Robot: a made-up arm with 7 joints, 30 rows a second.
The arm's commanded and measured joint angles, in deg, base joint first. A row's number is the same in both.
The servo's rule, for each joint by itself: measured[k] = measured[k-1] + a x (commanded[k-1-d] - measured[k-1]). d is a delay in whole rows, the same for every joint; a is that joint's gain. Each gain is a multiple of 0.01, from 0.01 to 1. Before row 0 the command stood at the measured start. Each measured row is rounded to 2 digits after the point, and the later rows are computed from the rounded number. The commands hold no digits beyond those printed.
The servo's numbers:
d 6
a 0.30 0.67 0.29 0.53 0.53 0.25 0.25
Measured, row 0:
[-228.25, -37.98, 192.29, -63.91, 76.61, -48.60, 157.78]
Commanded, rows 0 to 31:
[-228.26, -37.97, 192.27, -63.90, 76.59, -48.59, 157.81]
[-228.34, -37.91, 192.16, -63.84, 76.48, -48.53, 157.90]
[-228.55, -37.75, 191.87, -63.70, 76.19, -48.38, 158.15]
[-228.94, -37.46, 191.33, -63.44, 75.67, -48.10, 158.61]
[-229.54, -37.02, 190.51, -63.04, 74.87, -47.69, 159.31]
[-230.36, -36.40, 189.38, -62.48, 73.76, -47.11, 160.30]
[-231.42, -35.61, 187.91, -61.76, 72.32, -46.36, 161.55]
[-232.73, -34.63, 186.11, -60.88, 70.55, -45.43, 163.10]
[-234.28, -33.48, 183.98, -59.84, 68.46, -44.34, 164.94]
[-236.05, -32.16, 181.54, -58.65, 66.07, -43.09, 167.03]
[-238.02, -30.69, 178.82, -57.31, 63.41, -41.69, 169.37]
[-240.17, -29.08, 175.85, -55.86, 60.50, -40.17, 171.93]
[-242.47, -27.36, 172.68, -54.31, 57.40, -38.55, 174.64]
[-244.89, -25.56, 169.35, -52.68, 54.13, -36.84, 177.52]
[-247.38, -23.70, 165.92, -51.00, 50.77, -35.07, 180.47]
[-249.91, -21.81, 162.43, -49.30, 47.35, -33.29, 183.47]
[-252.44, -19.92, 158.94, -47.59, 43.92, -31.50, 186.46]
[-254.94, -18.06, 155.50, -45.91, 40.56, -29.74, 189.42]
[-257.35, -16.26, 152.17, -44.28, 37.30, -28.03, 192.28]
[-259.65, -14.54, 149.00, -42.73, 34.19, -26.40, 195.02]
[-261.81, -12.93, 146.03, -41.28, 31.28, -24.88, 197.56]
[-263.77, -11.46, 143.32, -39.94, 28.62, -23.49, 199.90]
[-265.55, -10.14, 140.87, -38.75, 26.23, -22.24, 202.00]
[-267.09, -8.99, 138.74, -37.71, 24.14, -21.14, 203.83]
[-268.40, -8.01, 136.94, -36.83, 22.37, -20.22, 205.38]
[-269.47, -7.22, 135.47, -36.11, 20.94, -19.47, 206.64]
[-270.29, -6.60, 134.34, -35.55, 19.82, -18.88, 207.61]
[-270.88, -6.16, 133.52, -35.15, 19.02, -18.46, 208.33]
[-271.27, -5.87, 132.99, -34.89, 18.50, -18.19, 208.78]
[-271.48, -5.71, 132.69, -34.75, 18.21, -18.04, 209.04]
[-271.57, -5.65, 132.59, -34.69, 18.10, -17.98, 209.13]
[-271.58, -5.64, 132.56, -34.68, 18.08, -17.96, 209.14]
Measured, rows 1 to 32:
[-228.25, -37.98, 192.29, -63.91, 76.61, -48.60, 157.78]
[-228.25, -37.98, 192.29, -63.91, 76.61, -48.60, 157.78]
[-228.25, -37.98, 192.29, -63.91, 76.61, -48.60, 157.78]
[-228.25, -37.98, 192.29, -63.91, 76.61, -48.60, 157.78]
[-228.25, -37.98, 192.29, -63.91, 76.61, -48.60, 157.78]
[-228.25, -37.98, 192.29, -63.91, 76.61, -48.60, 157.78]
[-228.25, -37.97, 192.28, -63.90, 76.60, -48.60, 157.79]
[-228.28, -37.93, 192.25, -63.87, 76.54, -48.58, 157.82]
[-228.36, -37.81, 192.14, -63.78, 76.35, -48.53, 157.90]
[-228.53, -37.58, 191.91, -63.60, 75.99, -48.42, 158.08]
[-228.83, -37.20, 191.50, -63.30, 75.40, -48.24, 158.39]
[-229.29, -36.66, 190.89, -62.87, 74.53, -47.96, 158.87]
[-229.93, -35.96, 190.03, -62.28, 73.36, -47.56, 159.54]
[-230.77, -35.07, 188.89, -61.54, 71.87, -47.03, 160.43]
[-231.82, -34.00, 187.47, -60.64, 70.06, -46.36, 161.56]
[-233.09, -32.77, 185.75, -59.59, 67.95, -45.54, 162.93]
[-234.57, -31.38, 183.74, -58.38, 65.54, -44.58, 164.54]
[-236.25, -29.84, 181.45, -57.04, 62.87, -43.48, 166.39]
[-238.12, -28.18, 178.91, -55.59, 59.97, -42.25, 168.45]
[-240.15, -26.42, 176.14, -54.05, 56.87, -40.90, 170.72]
[-242.32, -24.60, 173.18, -52.43, 53.64, -39.44, 173.16]
[-244.60, -22.73, 170.06, -50.77, 50.31, -37.90, 175.74]
[-246.95, -20.85, 166.84, -49.08, 46.92, -36.30, 178.42]
[-249.35, -18.98, 163.55, -47.40, 43.55, -34.66, 181.17]
[-251.75, -17.16, 160.25, -45.75, 40.24, -33.00, 183.95]
[-254.12, -15.40, 156.99, -44.15, 37.03, -31.35, 186.72]
[-256.43, -13.75, 153.81, -42.63, 33.98, -29.73, 189.43]
[-258.63, -12.22, 150.77, -41.20, 31.14, -28.17, 192.05]
[-260.71, -10.83, 147.90, -39.90, 28.54, -26.69, 194.54]
[-262.62, -9.60, 145.24, -38.74, 26.21, -25.30, 196.86]
[-264.35, -8.53, 142.83, -37.73, 24.17, -24.03, 198.99]
[-265.89, -7.65, 140.70, -36.87, 22.46, -22.89, 200.90]

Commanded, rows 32 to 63:
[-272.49, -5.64, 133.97, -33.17, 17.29, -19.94, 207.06]
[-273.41, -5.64, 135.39, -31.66, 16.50, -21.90, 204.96]
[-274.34, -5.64, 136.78, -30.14, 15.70, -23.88, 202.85]
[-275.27, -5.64, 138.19, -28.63, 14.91, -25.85, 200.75]
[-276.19, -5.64, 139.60, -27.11, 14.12, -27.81, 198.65]
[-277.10, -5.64, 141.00, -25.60, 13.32, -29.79, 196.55]
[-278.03, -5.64, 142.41, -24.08, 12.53, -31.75, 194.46]
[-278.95, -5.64, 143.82, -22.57, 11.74, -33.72, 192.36]
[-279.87, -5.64, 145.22, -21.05, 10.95, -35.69, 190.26]
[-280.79, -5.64, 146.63, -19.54, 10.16, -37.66, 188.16]
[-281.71, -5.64, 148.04, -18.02, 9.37, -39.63, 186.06]
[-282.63, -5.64, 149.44, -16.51, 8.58, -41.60, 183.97]
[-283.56, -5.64, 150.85, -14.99, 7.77, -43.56, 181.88]
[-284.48, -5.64, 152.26, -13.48, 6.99, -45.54, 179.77]
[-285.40, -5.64, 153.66, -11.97, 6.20, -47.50, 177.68]
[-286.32, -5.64, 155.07, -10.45, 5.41, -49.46, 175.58]
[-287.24, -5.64, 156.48, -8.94, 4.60, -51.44, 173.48]
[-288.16, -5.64, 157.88, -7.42, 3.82, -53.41, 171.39]
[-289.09, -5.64, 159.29, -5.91, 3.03, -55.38, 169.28]
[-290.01, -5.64, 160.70, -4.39, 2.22, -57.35, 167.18]
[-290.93, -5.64, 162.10, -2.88, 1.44, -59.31, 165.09]
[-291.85, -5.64, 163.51, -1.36, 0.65, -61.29, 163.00]
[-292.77, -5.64, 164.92, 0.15, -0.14, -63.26, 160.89]
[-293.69, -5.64, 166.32, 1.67, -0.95, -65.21, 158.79]
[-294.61, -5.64, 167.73, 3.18, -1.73, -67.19, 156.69]
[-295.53, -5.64, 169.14, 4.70, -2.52, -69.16, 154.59]
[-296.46, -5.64, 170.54, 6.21, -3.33, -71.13, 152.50]
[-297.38, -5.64, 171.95, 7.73, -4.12, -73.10, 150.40]
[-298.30, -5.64, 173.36, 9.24, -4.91, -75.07, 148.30]
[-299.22, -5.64, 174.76, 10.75, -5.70, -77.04, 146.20]
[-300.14, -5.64, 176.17, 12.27, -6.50, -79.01, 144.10]
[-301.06, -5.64, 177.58, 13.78, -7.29, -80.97, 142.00]
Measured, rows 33 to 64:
[-267.21, -6.95, 138.86, -36.17, 21.06, -21.89, 202.58]
[-268.31, -6.42, 137.31, -35.63, 19.98, -21.03, 204.02]
[-269.20, -6.05, 136.06, -35.24, 19.20, -20.32, 205.21]
[-269.88, -5.82, 135.08, -34.98, 18.68, -19.75, 206.17]
[-270.39, -5.71, 134.36, -34.83, 18.37, -19.31, 206.91]
[-270.75, -5.66, 133.84, -34.75, 18.22, -18.97, 207.47]
[-271.27, -5.65, 133.88, -33.91, 17.73, -19.21, 207.37]
[-271.91, -5.64, 134.32, -32.72, 17.08, -19.88, 206.77]
[-272.64, -5.64, 135.03, -31.35, 16.35, -20.88, 205.79]
[-273.43, -5.64, 135.95, -29.91, 15.59, -22.12, 204.53]
[-274.26, -5.64, 137.01, -28.43, 14.81, -23.54, 203.06]
[-275.11, -5.64, 138.17, -26.93, 14.02, -25.10, 201.43]
[-275.99, -5.64, 139.40, -25.42, 13.23, -26.76, 199.69]
[-276.88, -5.64, 140.68, -23.91, 12.44, -28.50, 197.86]
[-277.78, -5.64, 142.00, -22.39, 11.65, -30.30, 195.96]
[-278.68, -5.64, 143.34, -20.88, 10.86, -32.14, 194.01]
[-279.59, -5.64, 144.70, -19.36, 10.07, -34.01, 192.02]
[-280.50, -5.64, 146.07, -17.85, 9.28, -35.91, 190.01]
[-281.42, -5.64, 147.46, -16.33, 8.48, -37.82, 187.98]
[-282.34, -5.64, 148.85, -14.82, 7.69, -39.75, 185.93]
[-283.26, -5.64, 150.24, -13.31, 6.90, -41.69, 183.87]
[-284.18, -5.64, 151.64, -11.79, 6.11, -43.63, 181.80]
[-285.10, -5.64, 153.04, -10.28, 5.31, -45.58, 179.72]
[-286.02, -5.64, 154.44, -8.76, 4.52, -47.54, 177.64]
[-286.94, -5.64, 155.85, -7.25, 3.73, -49.50, 175.55]
[-287.86, -5.64, 157.26, -5.73, 2.93, -51.46, 173.46]
[-288.78, -5.64, 158.66, -4.22, 2.14, -53.42, 171.37]
[-289.70, -5.64, 160.07, -2.70, 1.35, -55.39, 169.28]
[-290.62, -5.64, 161.48, -1.19, 0.56, -57.36, 167.18]
[-291.54, -5.64, 162.88, 0.33, -0.24, -59.32, 165.08]
[-292.46, -5.64, 164.29, 1.84, -1.03, -61.29, 162.98]
[-293.38, -5.64, 165.70, 3.36, -1.82, -63.26, 160.88]

